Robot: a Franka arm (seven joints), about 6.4 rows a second.
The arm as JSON. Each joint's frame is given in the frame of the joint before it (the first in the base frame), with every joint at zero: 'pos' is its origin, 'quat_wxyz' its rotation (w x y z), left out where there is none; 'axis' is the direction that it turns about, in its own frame. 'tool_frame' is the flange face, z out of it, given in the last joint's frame.
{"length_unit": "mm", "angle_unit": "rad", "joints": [
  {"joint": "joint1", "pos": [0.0, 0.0, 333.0], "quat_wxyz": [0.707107, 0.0, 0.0, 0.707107], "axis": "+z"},
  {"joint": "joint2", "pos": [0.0, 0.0, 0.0], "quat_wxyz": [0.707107, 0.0, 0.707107, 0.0], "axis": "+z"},
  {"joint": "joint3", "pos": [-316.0, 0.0, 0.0], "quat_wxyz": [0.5, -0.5, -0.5, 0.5], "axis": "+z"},
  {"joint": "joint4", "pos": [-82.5, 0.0, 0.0], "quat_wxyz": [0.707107, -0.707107, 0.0, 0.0], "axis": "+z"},
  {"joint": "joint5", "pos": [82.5, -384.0, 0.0], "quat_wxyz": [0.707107, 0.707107, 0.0, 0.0], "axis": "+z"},
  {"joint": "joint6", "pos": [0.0, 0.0, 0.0], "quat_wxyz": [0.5, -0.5, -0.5, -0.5], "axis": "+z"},
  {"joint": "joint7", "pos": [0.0, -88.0, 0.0], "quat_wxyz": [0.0, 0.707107, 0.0, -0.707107], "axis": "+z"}
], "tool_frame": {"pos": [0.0, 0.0, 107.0], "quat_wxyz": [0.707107, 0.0, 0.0, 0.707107]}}
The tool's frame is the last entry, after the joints.
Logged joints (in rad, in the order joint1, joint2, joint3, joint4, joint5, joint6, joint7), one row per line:
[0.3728, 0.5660, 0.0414, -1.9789, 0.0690, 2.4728, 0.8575]
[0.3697, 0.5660, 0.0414, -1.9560, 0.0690, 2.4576, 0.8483]
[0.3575, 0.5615, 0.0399, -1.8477, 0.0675, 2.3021, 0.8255]
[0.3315, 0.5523, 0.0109, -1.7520, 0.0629, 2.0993, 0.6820]
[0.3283, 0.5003, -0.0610, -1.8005, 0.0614, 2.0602, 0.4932]
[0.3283, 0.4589, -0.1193, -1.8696, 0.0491, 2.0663, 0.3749]
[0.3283, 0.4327, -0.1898, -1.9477, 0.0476, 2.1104, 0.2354]
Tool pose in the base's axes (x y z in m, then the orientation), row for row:
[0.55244, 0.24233, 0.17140, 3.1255, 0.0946, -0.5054]
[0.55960, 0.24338, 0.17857, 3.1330, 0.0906, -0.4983]
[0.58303, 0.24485, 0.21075, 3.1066, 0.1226, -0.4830]
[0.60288, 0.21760, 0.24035, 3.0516, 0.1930, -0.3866]
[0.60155, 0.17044, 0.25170, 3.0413, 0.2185, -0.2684]
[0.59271, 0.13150, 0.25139, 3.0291, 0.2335, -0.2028]
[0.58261, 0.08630, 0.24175, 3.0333, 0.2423, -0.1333]
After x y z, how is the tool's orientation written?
As angles about the fixed x, y, z axes (roll, pitch, yaw), in radians.
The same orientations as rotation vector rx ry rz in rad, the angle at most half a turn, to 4 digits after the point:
[-3.0308, 0.7814, 0.1497]
[-3.0281, 0.7698, 0.1406]
[3.0406, -0.7455, -0.1997]
[3.0195, -0.5774, -0.3186]
[3.0265, -0.3917, -0.3522]
[3.0178, -0.2869, -0.3710]
[3.0214, -0.1817, -0.3786]

